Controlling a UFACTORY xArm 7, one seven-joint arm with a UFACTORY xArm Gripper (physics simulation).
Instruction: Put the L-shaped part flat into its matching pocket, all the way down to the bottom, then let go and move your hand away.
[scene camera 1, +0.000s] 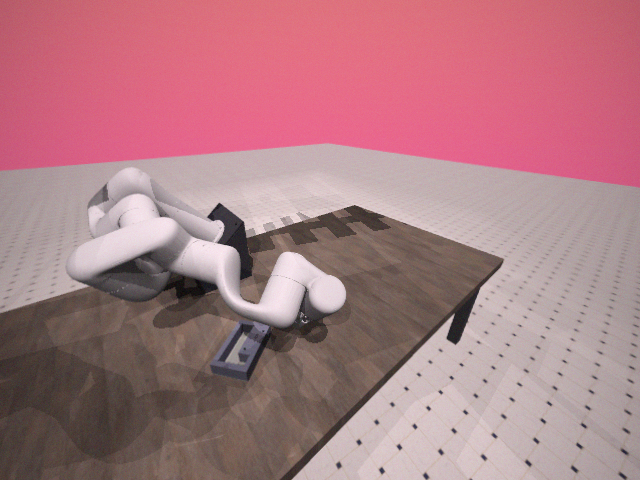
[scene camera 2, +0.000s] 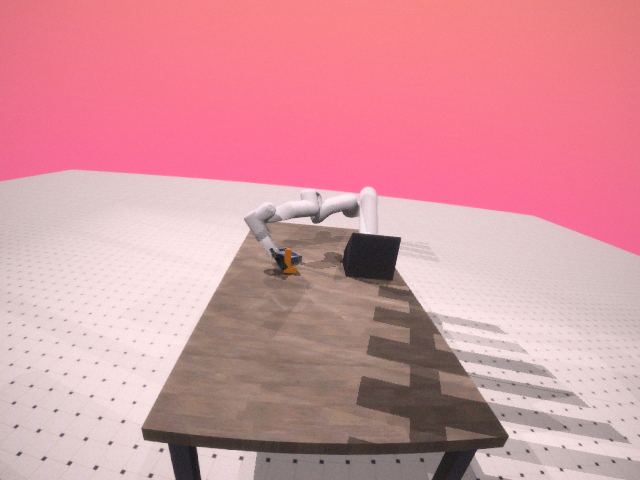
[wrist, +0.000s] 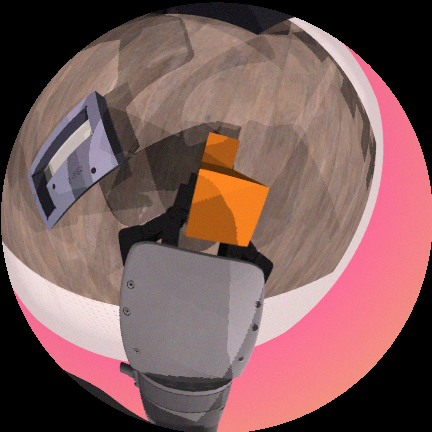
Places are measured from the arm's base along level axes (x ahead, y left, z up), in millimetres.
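Where they show: gripper, between the fingertips: (scene camera 2: 285, 268); arm's base, origin of its link: (scene camera 1: 211, 236) (scene camera 2: 368, 243).
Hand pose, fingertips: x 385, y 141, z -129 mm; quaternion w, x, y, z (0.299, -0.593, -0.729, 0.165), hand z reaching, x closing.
Observation:
Things, the pixels of their top centre, and the offset from my fingertips. Level surfaces: height alone.
- orange L-shaped part, centre of its top: (wrist: 266, 187) (scene camera 2: 291, 249) 22 mm back, 13 mm right, 92 mm up
- blue-grey pocket block, centre of its top: (wrist: 55, 167) (scene camera 1: 242, 342) (scene camera 2: 287, 252) 21 mm ahead, 173 mm right, 14 mm up
- pale floor, height of its surface: 17 mm down
- wooden table, height of its surface: 22 mm down
The orange L-shaped part (scene camera 2: 287, 256) (wrist: 227, 207) stands upright on the table, its short leg low and its long leg rising; it does not show in scene camera 1. My gripper (wrist: 209, 187) (scene camera 2: 280, 257) is shut on the long leg, with the left finger against its side and the right finger mostly hidden behind it. The blue-grey pocket block (scene camera 1: 231, 369) (wrist: 106, 146) (scene camera 2: 296, 257) lies apart from the part, to the left in the wrist view. Its pocket has a pale floor (wrist: 71, 150) and holds no part. In scene camera 1 the arm hides the fingers.
A black box (scene camera 1: 235, 242) (scene camera 2: 371, 256) stands near the arm's base on the wooden table (scene camera 1: 413, 268) (scene camera 2: 289, 361). The white arm (scene camera 1: 206, 260) (scene camera 2: 294, 209) reaches across above the table. A long table edge runs near the gripper's side in scene camera 2.

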